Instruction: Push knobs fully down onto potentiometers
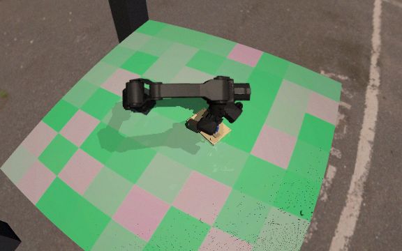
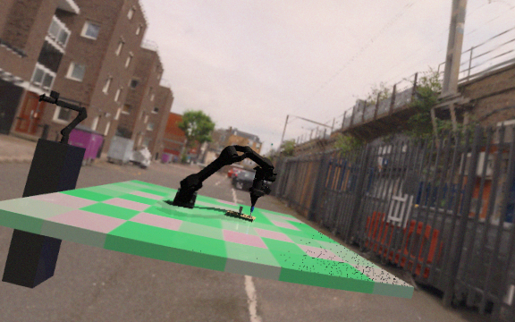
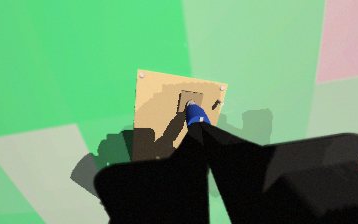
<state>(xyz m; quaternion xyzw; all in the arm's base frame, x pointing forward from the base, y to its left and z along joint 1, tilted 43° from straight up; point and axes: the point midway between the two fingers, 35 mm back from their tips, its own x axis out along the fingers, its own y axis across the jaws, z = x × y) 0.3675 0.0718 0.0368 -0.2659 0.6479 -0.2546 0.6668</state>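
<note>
Now: gripper tip 1 cm above the blue knob. From my gripper tip the other things lie so: white knob: 6 cm behind, 3 cm below.
</note>
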